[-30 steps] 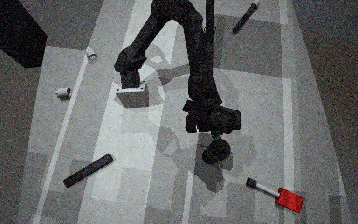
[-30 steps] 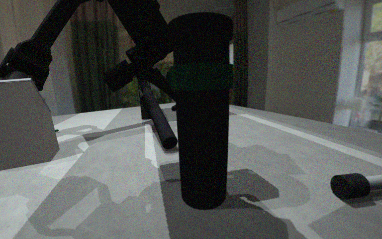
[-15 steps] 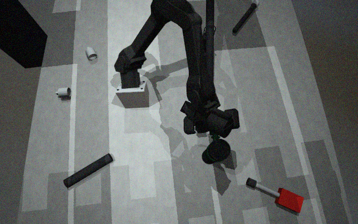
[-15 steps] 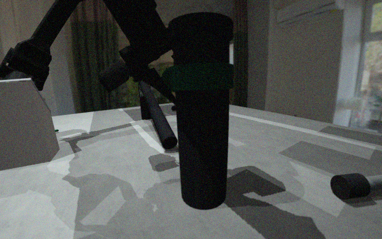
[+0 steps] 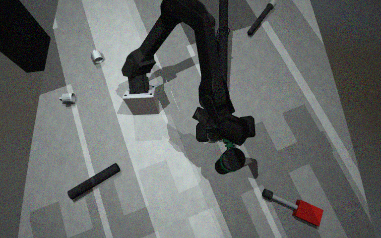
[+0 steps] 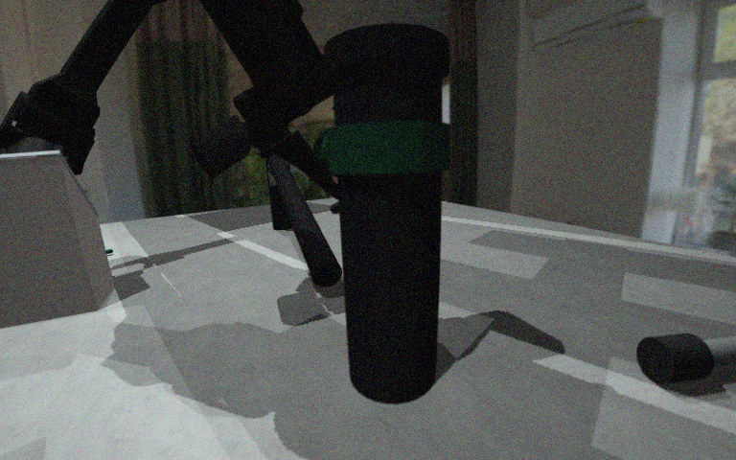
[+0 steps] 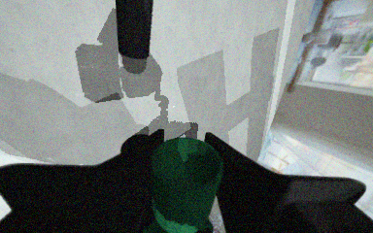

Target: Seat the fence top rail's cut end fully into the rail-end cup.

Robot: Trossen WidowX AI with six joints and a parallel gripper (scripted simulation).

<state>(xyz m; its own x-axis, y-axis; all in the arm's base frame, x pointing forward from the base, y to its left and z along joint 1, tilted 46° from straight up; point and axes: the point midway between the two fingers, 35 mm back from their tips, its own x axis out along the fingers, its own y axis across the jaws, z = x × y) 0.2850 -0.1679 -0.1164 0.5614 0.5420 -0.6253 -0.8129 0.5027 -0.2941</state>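
The green rail-end cup is 2 cm behind my gripper tip, 2 cm to the right of it and 3 cm above it. The rest, counted from my gripper tip: handle 18 cm ahead, 26 cm to the right, 10 cm below; then dark tube 51 cm behind, 8 cm to the right, 10 cm below.
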